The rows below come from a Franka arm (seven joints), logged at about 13 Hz.
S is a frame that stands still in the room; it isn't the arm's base.
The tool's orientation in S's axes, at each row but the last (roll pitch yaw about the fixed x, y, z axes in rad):
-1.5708, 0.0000, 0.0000
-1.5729, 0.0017, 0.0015
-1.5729, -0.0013, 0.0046
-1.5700, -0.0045, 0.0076
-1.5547, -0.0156, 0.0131
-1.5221, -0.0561, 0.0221
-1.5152, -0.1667, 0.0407
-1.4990, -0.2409, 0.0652
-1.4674, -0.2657, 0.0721
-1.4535, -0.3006, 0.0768
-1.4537, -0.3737, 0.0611
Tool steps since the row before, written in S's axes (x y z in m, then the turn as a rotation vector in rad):
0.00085, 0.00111, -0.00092, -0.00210, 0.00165, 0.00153
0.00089, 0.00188, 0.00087, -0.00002, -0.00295, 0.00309
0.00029, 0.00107, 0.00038, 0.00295, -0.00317, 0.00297
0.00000, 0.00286, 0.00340, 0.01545, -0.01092, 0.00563
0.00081, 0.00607, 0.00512, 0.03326, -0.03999, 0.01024
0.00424, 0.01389, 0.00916, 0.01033, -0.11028, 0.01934
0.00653, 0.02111, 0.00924, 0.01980, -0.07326, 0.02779
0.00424, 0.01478, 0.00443, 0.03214, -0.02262, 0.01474
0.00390, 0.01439, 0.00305, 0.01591, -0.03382, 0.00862
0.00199, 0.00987, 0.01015, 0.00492, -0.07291, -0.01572
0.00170, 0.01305, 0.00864, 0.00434, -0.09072, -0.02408
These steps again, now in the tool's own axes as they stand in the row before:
0.00085, 0.00092, 0.00111, -0.00210, -0.00153, 0.00165
0.00089, -0.00088, 0.00188, -0.00003, -0.00308, -0.00296
0.00030, -0.00038, 0.00107, 0.00294, -0.00296, -0.00319
0.00004, -0.00340, 0.00286, 0.01539, -0.00557, -0.01103
0.00097, -0.00501, 0.00614, 0.03289, -0.01038, -0.04026
0.00505, -0.00821, 0.01421, 0.00896, -0.02422, -0.10943
0.00881, -0.00672, 0.02123, 0.02118, -0.02869, -0.07252
0.00610, -0.00202, 0.01465, 0.03323, -0.00877, -0.02410
0.00555, -0.00019, 0.01417, 0.01522, -0.00836, -0.03420
0.00562, -0.00769, 0.01066, -0.00531, 0.00616, -0.07430
0.00548, -0.00557, 0.01367, -0.00992, 0.01122, -0.09276

